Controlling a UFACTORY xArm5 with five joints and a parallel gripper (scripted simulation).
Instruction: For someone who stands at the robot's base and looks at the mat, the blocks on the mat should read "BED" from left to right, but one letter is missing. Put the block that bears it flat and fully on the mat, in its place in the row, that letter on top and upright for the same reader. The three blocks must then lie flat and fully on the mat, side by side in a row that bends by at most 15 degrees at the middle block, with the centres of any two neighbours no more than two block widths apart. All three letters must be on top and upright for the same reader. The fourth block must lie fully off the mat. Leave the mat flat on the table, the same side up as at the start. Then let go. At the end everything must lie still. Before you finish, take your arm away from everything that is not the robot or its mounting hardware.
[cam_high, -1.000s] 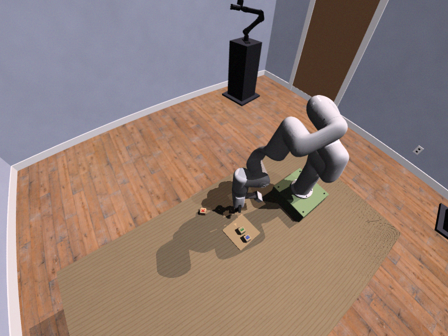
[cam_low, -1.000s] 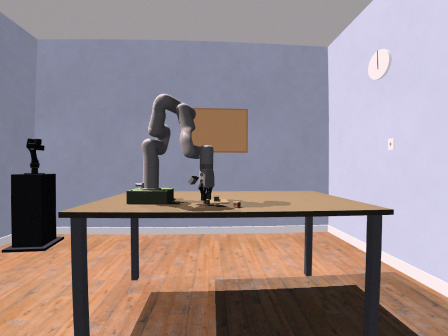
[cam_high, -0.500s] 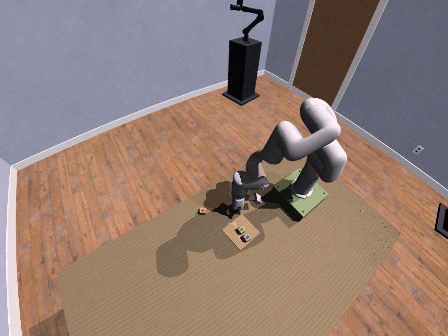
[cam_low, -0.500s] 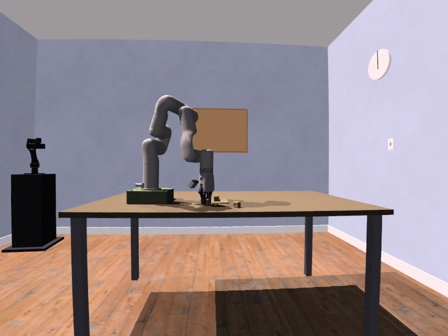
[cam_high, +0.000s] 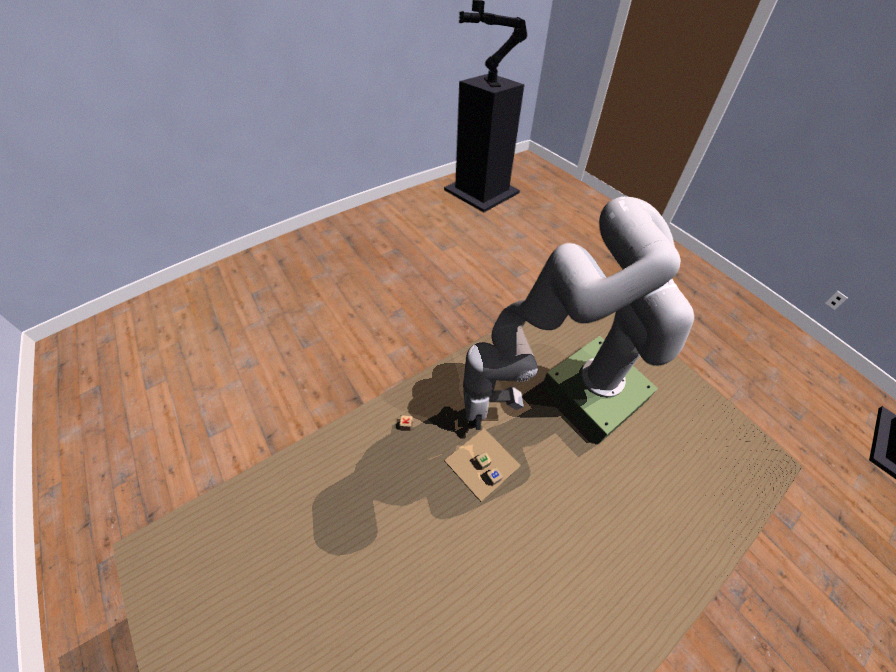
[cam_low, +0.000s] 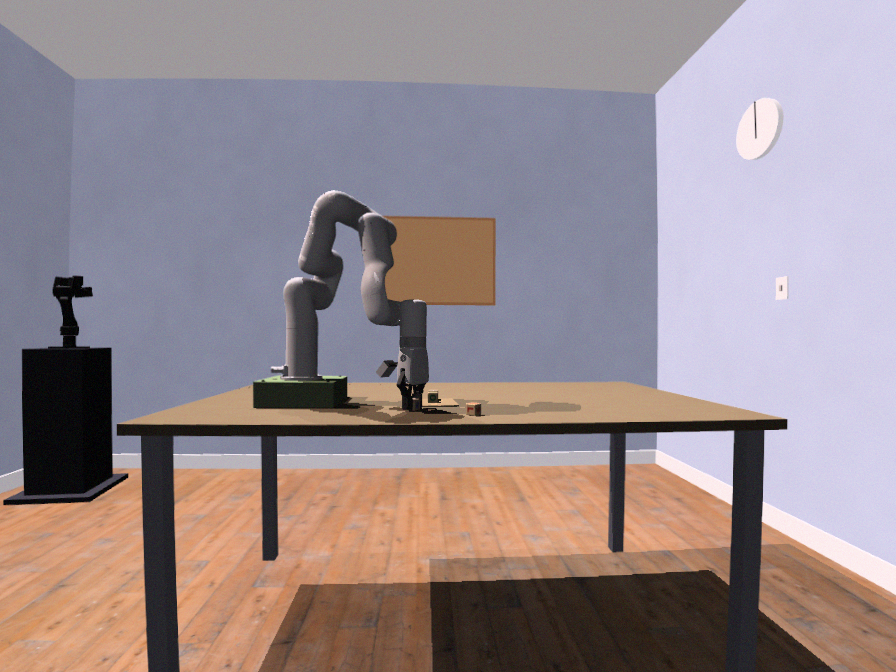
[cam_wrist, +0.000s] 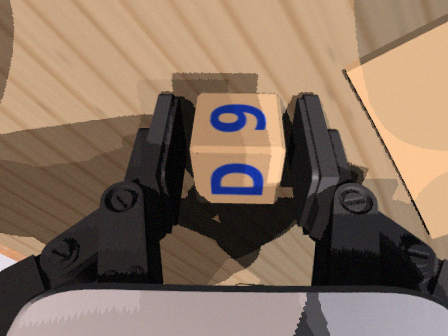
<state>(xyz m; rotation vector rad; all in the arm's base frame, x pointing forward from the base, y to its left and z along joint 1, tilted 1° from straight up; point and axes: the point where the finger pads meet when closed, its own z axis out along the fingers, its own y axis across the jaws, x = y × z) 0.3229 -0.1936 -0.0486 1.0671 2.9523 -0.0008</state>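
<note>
Right now the tan mat is 80 mm ahead of my hand, 110 mm to the left of it and 20 mm below it.
</note>
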